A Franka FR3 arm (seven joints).
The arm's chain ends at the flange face. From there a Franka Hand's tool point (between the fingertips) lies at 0.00 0.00 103.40 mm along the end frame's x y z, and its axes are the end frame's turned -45 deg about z.
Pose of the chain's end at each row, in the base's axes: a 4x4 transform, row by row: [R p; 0 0 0 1], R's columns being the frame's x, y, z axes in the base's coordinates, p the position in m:
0.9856 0.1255 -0.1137 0.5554; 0.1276 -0.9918 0.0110 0.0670; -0.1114 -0.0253 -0.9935 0.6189; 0 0 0 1
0.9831 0.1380 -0.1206 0.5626; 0.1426 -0.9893 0.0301 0.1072; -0.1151 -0.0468 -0.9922 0.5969; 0 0 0 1
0.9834 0.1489 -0.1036 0.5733; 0.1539 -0.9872 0.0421 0.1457; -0.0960 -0.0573 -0.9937 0.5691; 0 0 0 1
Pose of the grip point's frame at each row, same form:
0.6082 0.7857 -0.1137 0.5436; 0.7915 -0.6111 0.0110 0.0681; -0.0609 -0.0967 -0.9935 0.5162; 0 0 0 1
0.5976 0.7927 -0.1206 0.5501; 0.8004 -0.5987 0.0301 0.1103; -0.0483 -0.1145 -0.9922 0.4943; 0 0 0 1
0.5901 0.8007 -0.1036 0.5626; 0.8069 -0.5892 0.0421 0.1501; -0.0274 -0.1084 -0.9937 0.4664; 0 0 0 1

